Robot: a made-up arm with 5 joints. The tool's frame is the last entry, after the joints.
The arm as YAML. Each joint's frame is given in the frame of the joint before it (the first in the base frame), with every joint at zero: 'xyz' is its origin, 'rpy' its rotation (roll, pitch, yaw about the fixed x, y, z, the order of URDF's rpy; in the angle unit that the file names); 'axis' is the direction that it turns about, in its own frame. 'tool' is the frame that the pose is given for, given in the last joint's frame.
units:
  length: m
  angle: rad
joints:
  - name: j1
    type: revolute
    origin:
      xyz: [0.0, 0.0, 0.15]
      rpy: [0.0, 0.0, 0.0]
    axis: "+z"
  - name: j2
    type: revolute
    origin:
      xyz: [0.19, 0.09, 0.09]
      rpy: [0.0, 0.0, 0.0]
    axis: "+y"
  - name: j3
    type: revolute
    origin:
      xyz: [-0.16, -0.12, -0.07]
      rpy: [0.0, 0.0, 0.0]
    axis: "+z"
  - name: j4
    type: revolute
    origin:
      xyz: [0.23, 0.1, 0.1]
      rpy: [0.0, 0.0, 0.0]
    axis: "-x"
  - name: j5
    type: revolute
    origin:
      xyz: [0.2, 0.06, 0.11]
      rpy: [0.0, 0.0, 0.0]
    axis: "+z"
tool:
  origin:
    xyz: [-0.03, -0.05, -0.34]
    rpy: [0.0, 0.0, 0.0]
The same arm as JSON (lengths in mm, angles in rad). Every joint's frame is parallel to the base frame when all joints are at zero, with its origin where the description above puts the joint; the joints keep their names.
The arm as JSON. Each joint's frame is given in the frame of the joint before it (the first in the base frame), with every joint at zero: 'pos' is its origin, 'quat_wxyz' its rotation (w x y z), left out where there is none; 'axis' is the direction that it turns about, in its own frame. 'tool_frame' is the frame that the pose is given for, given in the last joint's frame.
{"length_unit": "mm", "angle_unit": "rad", "joints": [
  {"joint": "j1", "pos": [0.0, 0.0, 150.0], "axis": [0.0, 0.0, 1.0]},
  {"joint": "j2", "pos": [190.0, 90.0, 90.0], "axis": [0.0, 1.0, 0.0]},
  {"joint": "j3", "pos": [-160.0, -120.0, -70.0], "axis": [0.0, 0.0, 1.0]},
  {"joint": "j4", "pos": [230.0, 100.0, 100.0], "axis": [-1.0, 0.0, 0.0]},
  {"joint": "j5", "pos": [200.0, 60.0, 110.0], "axis": [0.0, 0.0, 1.0]}
], "tool_frame": {"pos": [-30.0, -50.0, -340.0]}}

